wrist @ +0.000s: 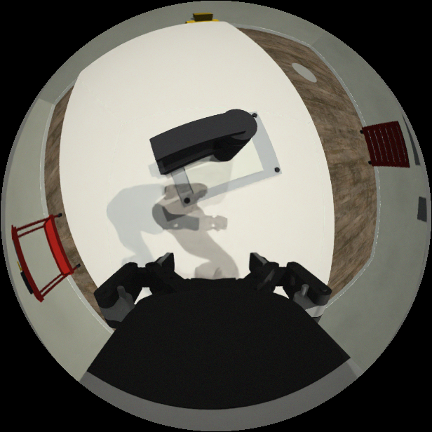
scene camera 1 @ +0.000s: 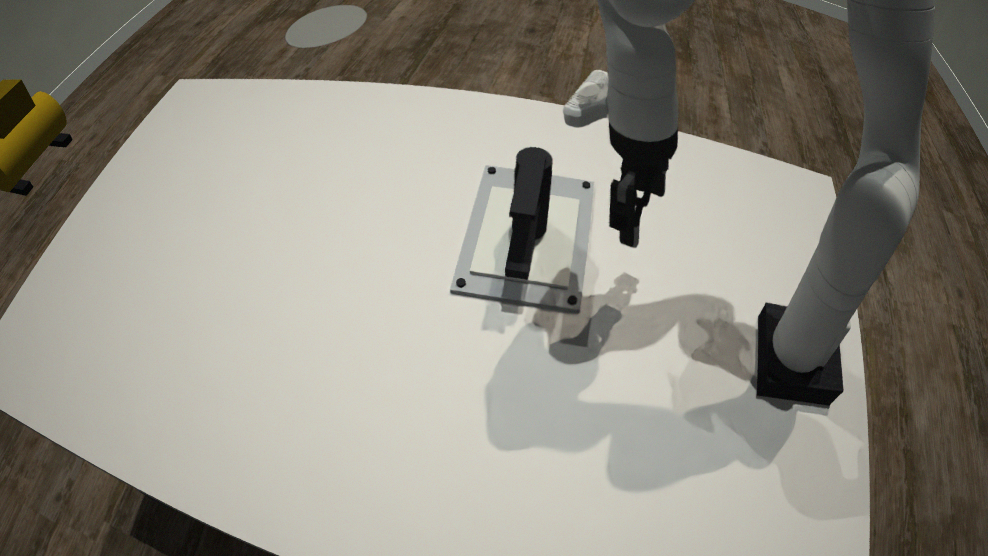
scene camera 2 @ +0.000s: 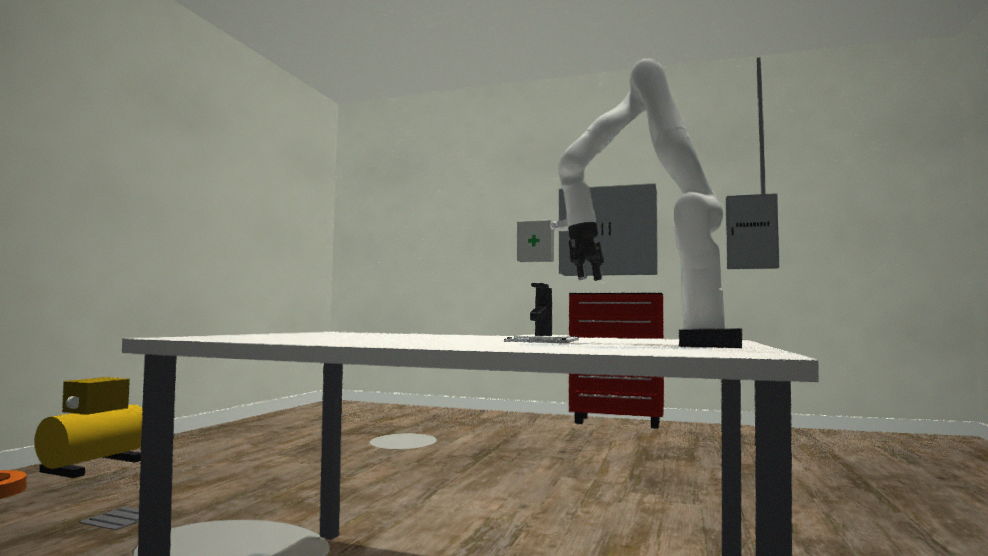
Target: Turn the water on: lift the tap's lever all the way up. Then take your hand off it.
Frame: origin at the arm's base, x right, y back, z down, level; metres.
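Seen in the pictures: gripper, fingertip midpoint: [scene camera 1: 643, 217] [scene camera 2: 590, 279]; arm's base, origin of the base link: [scene camera 1: 798, 345] [scene camera 2: 703, 329].
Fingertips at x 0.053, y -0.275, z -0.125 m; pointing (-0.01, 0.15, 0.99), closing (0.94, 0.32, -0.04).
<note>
Pixels of each thing's top centre, then the offset from my fingertips to it. "spot": a spot on its surface instead. Level surfaces: height alone.
- black tap, surface spot: [scene camera 1: 543, 214] spot: dx +0.069, dy -0.123, dz +0.103 m
- clear-rimmed base plate, surface spot: [scene camera 1: 470, 235] spot: dx +0.056, dy -0.219, dz +0.157 m
- spout, middle of its top: [scene camera 1: 524, 223] [scene camera 2: 539, 304] dx +0.013, dy -0.140, dz +0.065 m
- white table, its level: dz +0.164 m
A black tap [scene camera 1: 543, 214] [scene camera 2: 545, 314] [wrist: 235, 149] stands upright on a clear-rimmed base plate [scene camera 1: 470, 235] [wrist: 268, 150]. Its lever [scene camera 1: 528, 183] [scene camera 2: 538, 284] [wrist: 200, 132] is on top, looks about level in scene camera 2, and points the same way as the spout [scene camera 1: 520, 248] [scene camera 2: 536, 314] below it. In the wrist view the lever hides most of the spout. My gripper [scene camera 1: 623, 233] [scene camera 2: 589, 277] [wrist: 211, 261] is open and empty. It points down, to the robot-base side of the tap, its fingertips slightly above lever height in scene camera 2 and apart from the lever.
The white table [scene camera 1: 241, 276] [scene camera 2: 414, 350] carries the plate and the black arm base [scene camera 1: 801, 394] [scene camera 2: 710, 338] at the right. A red drawer cabinet [scene camera 2: 614, 397] stands behind the table. A yellow tank [scene camera 1: 31, 134] [scene camera 2: 89, 435] stands on the floor at the left.
</note>
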